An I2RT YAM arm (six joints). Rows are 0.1 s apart.
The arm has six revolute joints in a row. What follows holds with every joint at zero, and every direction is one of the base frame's.
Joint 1 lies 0.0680 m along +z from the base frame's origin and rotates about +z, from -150.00 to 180.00 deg.
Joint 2 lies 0.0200 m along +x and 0.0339 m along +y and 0.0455 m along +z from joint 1 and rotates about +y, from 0.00 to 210.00 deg.
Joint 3 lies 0.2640 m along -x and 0.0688 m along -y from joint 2 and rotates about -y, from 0.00 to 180.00 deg.
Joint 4 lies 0.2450 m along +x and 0.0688 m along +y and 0.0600 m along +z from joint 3 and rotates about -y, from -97.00 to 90.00 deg.
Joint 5 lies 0.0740 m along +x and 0.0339 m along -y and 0.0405 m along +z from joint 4 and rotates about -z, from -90.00 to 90.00 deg.
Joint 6 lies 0.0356 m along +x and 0.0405 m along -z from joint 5 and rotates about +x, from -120.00 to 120.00 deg.
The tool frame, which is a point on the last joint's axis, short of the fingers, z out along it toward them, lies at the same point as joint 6; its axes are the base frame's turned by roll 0.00, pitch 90.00 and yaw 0.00 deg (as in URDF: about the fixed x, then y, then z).
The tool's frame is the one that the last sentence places.
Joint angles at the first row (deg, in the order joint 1, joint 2, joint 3, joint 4, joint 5, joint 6):
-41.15 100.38 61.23 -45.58 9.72 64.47
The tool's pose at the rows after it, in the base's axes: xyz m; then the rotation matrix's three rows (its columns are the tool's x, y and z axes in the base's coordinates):
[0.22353, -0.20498, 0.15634], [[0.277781, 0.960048, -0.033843], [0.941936, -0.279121, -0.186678], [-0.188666, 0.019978, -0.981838]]
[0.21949, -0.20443, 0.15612], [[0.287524, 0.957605, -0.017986], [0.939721, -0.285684, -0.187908], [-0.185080, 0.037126, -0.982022]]
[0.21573, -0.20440, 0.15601], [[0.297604, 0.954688, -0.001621], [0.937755, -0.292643, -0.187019], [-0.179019, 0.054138, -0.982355]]
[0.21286, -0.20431, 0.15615], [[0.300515, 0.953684, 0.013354], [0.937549, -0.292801, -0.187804], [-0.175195, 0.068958, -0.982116]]
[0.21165, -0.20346, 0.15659], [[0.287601, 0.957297, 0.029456], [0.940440, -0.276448, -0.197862], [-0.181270, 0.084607, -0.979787]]
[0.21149, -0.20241, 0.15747], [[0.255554, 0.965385, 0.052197], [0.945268, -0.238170, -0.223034], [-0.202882, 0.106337, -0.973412]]
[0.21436, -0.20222, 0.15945], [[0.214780, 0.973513, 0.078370], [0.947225, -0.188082, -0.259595], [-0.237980, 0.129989, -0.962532]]
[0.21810, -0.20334, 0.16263], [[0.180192, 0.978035, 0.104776], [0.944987, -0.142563, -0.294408], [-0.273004, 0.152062, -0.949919]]
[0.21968, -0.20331, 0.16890], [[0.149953, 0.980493, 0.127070], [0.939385, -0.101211, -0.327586], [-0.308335, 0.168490, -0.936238]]
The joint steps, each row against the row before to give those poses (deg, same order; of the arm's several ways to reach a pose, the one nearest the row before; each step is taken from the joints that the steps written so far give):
-0.28 -0.61 -0.76 0.59 -0.38 -0.05
-0.50 -0.97 -1.23 1.07 -0.61 -0.04
-0.57 -0.83 -1.02 0.94 -0.74 -0.07
-0.44 -0.72 -0.83 0.83 -0.61 -0.35
-0.06 -0.74 -0.81 1.16 -0.22 -0.98
0.15 -0.96 -1.03 2.03 0.19 -2.05
0.48 -0.68 -0.52 2.40 0.64 -2.41
0.39 -0.44 -0.01 2.10 0.57 -2.18
0.29 -1.13 0.00 1.21 0.65 -2.08

